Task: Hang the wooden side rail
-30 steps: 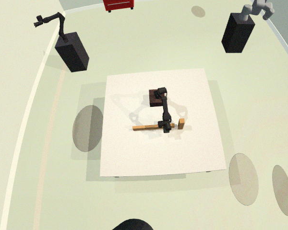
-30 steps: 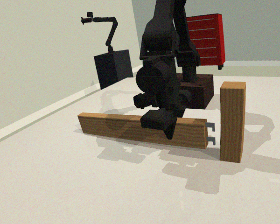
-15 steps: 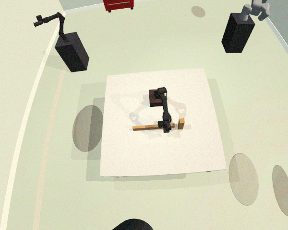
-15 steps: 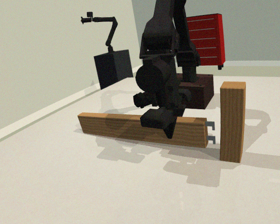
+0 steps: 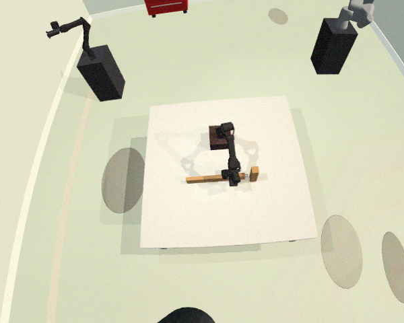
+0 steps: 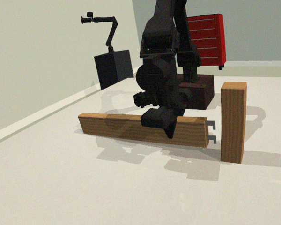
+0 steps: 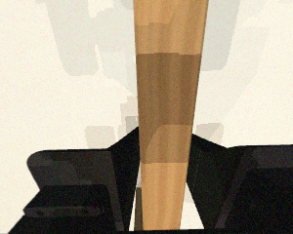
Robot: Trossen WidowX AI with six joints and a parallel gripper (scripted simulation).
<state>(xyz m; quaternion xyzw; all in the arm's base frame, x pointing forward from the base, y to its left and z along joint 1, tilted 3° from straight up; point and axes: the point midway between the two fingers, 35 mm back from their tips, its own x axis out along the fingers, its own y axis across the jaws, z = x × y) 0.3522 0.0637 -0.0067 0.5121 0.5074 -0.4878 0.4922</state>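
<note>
Now: the headboard post 160 mm to the left of my gripper tip and 50 mm above it.
</note>
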